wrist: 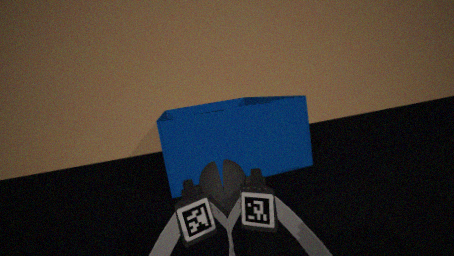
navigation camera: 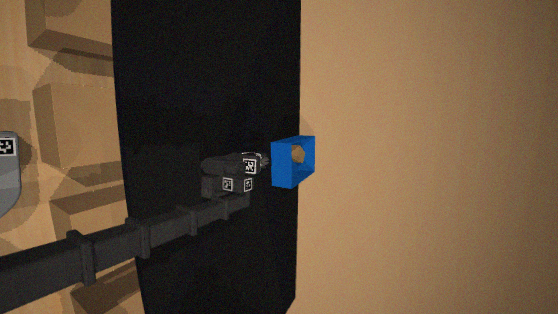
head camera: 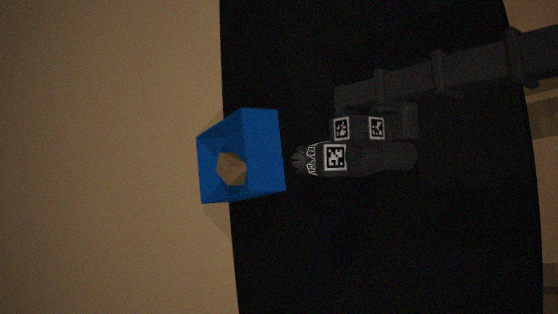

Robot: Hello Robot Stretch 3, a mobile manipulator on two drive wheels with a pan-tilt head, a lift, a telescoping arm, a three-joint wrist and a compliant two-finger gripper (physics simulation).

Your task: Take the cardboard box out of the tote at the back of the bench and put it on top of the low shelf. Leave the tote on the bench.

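Frame: origin at the robot's base, x ahead, y left, z up, level; metres.
Seen in the pictures: gripper, between the fingertips: (navigation camera: pixel 266 160) (head camera: pixel 295 160).
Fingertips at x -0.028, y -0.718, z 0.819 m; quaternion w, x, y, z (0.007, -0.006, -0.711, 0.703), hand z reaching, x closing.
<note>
Pixels of each thing's middle, then the offset from my fingertips to it. Level surfaces: height alone.
- blue open-topped tote, middle of its body: (head camera: pixel 235 160) (navigation camera: pixel 295 158) 0.007 m down, 0.012 m back, 0.283 m right
- black bench, height of its surface: 0.057 m down
- brown cardboard box, middle of its body: (head camera: pixel 231 168) (navigation camera: pixel 297 154) 0.029 m down, 0.007 m ahead, 0.354 m right
The blue open-topped tote (head camera: pixel 263 150) (navigation camera: pixel 281 165) (wrist: pixel 235 132) stands at the far edge of the black bench (head camera: pixel 360 240) (navigation camera: pixel 210 75) (wrist: pixel 380 175). The brown cardboard box (head camera: pixel 231 169) (navigation camera: pixel 298 153) sits inside the tote, seen through its opening in the head and navigation views; the tote's wall hides it in the wrist view. My gripper (head camera: pixel 295 160) (navigation camera: pixel 266 161) (wrist: pixel 222 179) is shut and empty, its rounded fingertips together. It is on the near side of the tote, pointing toward its outer wall. The low shelf cannot be made out in these views.
My telescoping arm (head camera: pixel 465 62) (navigation camera: pixel 165 230) reaches over the bench from the near side. A plain tan surface lies beyond the bench. Several tan block-like shapes (navigation camera: pixel 80 122) show past the near edge. Part of a grey body with a marker (navigation camera: pixel 7 175) shows at the left edge.
</note>
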